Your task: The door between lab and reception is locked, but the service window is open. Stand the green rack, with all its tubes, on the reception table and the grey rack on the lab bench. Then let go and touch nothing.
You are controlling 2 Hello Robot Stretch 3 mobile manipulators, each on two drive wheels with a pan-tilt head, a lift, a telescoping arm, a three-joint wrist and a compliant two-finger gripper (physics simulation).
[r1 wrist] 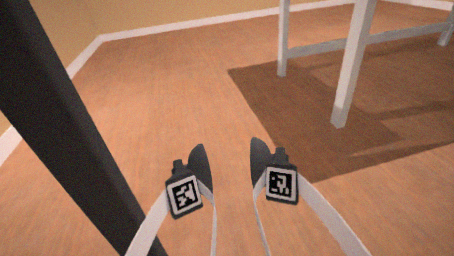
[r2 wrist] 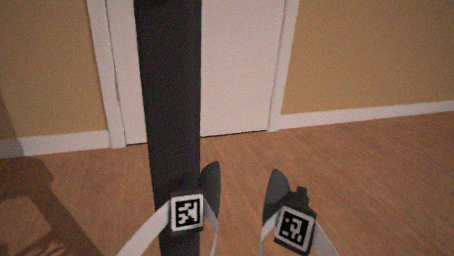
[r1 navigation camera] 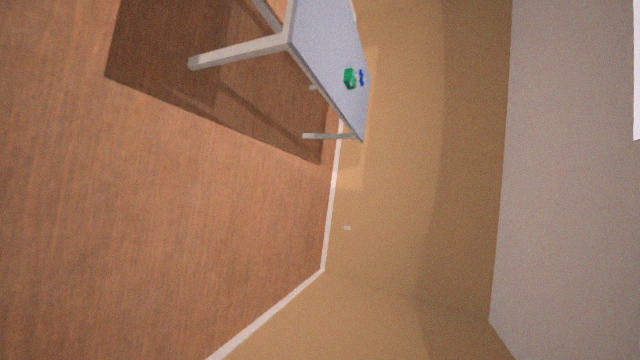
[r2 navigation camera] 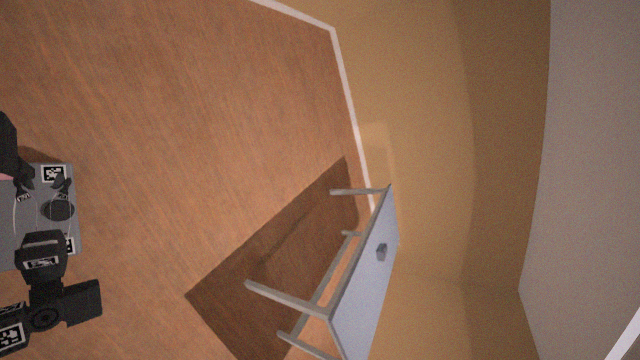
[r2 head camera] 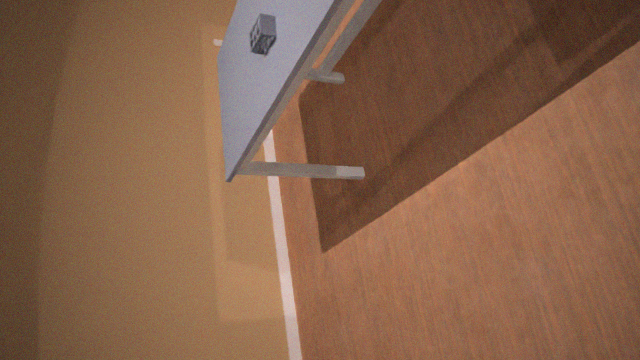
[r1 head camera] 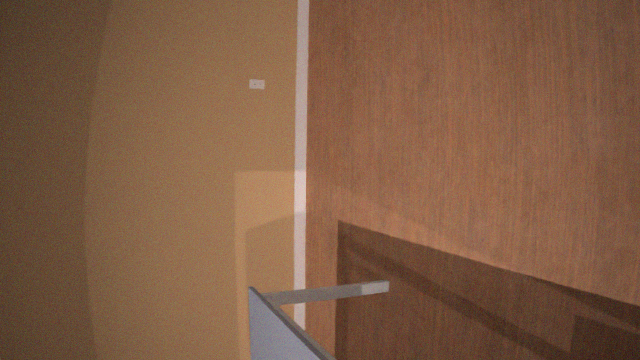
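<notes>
The green rack [r1 navigation camera: 349, 78] stands on a pale table [r1 navigation camera: 325, 30] [r1 head camera: 270, 335] in the r1 navigation view, with blue-capped tubes [r1 navigation camera: 361, 77] in it; their number is too small to tell. The grey rack [r2 head camera: 263, 35] [r2 navigation camera: 381, 251] stands on another pale table [r2 head camera: 250, 90] [r2 navigation camera: 362, 297]. r1's gripper [r1 wrist: 230, 155] is open and empty above the floor, apart from the table whose legs show in its wrist view. r2's gripper [r2 wrist: 243, 182] [r2 navigation camera: 42, 186] is open and empty, low over its own base in the navigation view. The service window does not show.
White table legs [r1 wrist: 350, 65] stand ahead and right of r1's gripper. A closed white door [r2 wrist: 240, 65] stands beyond r2's gripper. r2's grey base [r2 navigation camera: 40, 200] shows at the navigation view's left edge. Tan walls with white baseboards [r1 navigation camera: 330, 210] bound the rooms.
</notes>
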